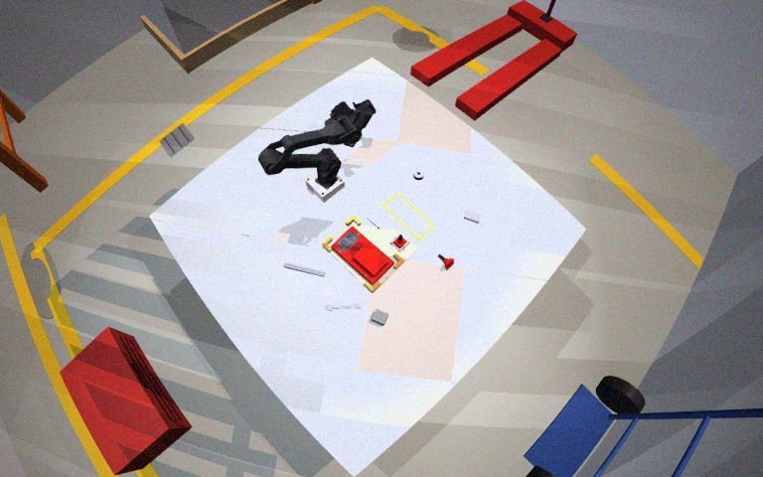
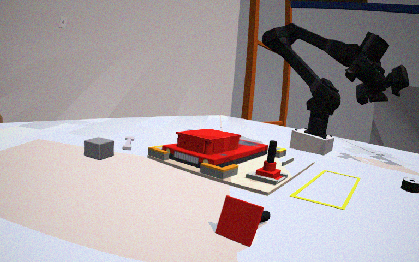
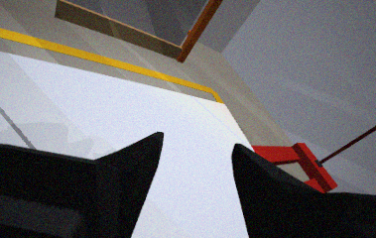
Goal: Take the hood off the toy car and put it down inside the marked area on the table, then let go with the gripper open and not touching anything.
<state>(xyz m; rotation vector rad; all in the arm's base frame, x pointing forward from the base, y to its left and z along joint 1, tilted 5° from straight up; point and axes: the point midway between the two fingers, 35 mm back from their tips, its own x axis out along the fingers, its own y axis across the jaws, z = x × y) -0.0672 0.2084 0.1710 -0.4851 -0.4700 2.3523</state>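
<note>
Now: gripper tip 41 cm short of the red hood, 39 cm to the left of it and 15 cm above it.
</note>
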